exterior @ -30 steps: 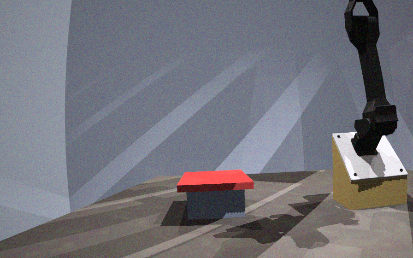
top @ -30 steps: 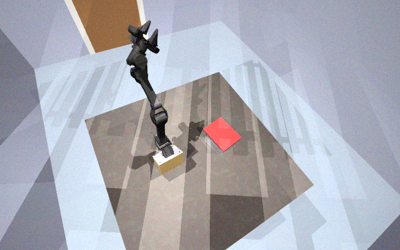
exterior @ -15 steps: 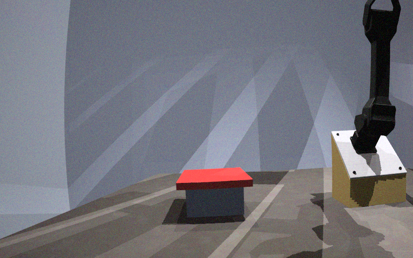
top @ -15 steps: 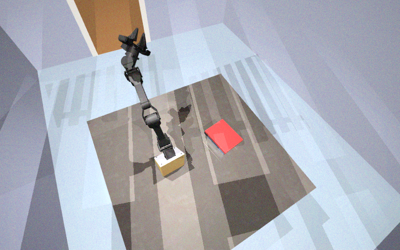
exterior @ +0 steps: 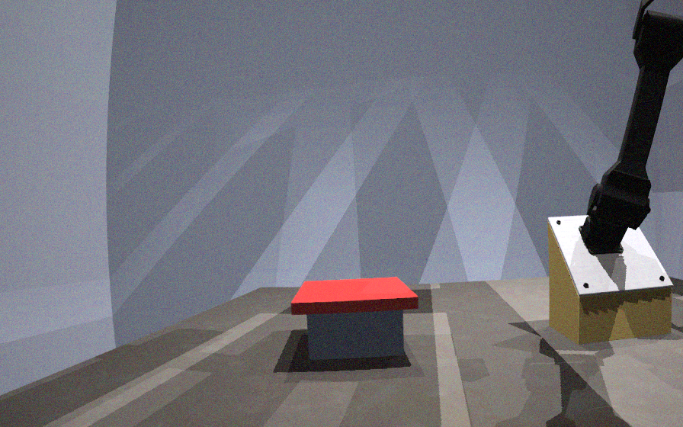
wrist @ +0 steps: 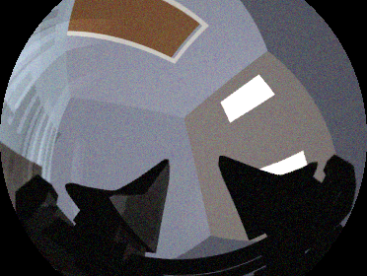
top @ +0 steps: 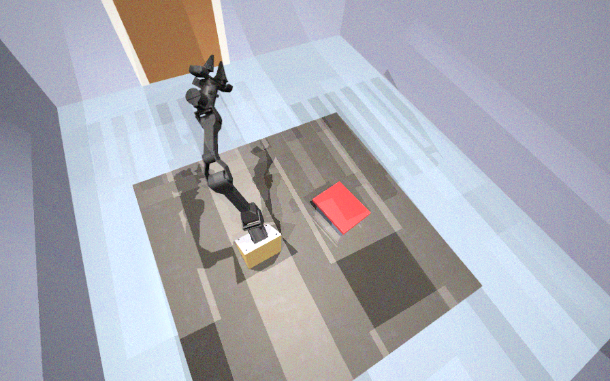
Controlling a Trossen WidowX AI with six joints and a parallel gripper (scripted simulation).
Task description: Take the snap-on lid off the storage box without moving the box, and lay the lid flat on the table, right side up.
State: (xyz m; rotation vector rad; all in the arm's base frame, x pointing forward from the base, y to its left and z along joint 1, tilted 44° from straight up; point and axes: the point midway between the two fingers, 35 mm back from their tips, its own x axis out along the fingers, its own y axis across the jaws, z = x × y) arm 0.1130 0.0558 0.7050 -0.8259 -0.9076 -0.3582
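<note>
The red lid is 570 mm to the right of my gripper tip, 550 mm below it and 310 mm ahead of it. The rest, counted from my gripper tip: storage box (600 mm below, 570 mm to the right, 310 mm ahead).
</note>
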